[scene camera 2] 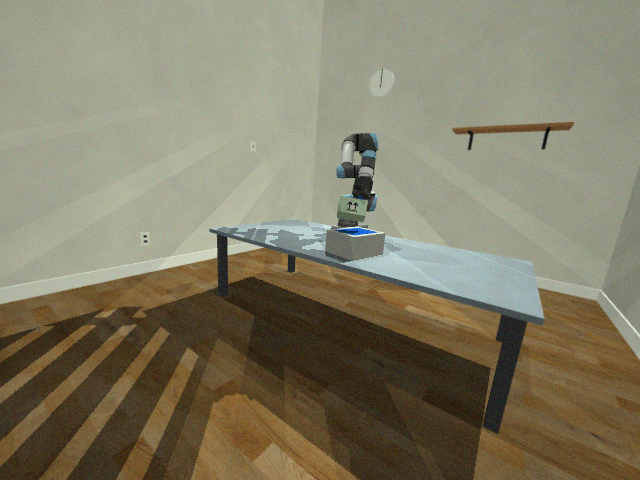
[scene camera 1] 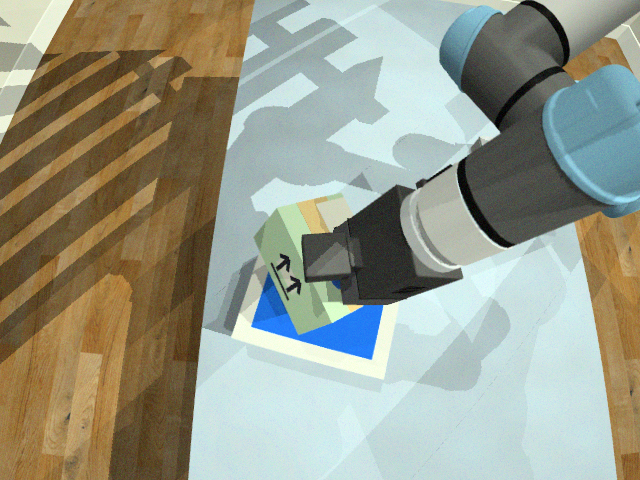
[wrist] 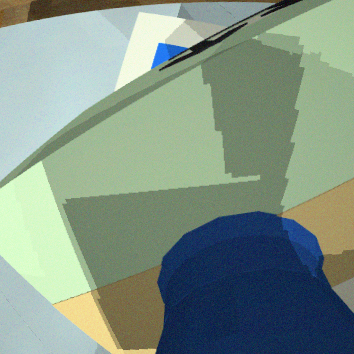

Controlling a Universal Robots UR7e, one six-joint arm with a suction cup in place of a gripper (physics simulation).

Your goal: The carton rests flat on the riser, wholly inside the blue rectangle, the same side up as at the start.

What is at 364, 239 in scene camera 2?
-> A riser.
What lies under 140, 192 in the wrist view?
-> A carton.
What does the riser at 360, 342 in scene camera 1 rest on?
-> The table.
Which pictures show the riser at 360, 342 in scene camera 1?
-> Scene camera 2, scene camera 1 and the wrist view: all of them.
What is my suction cup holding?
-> A carton.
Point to my suction cup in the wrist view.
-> At 254, 275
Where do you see a carton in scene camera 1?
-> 310, 306
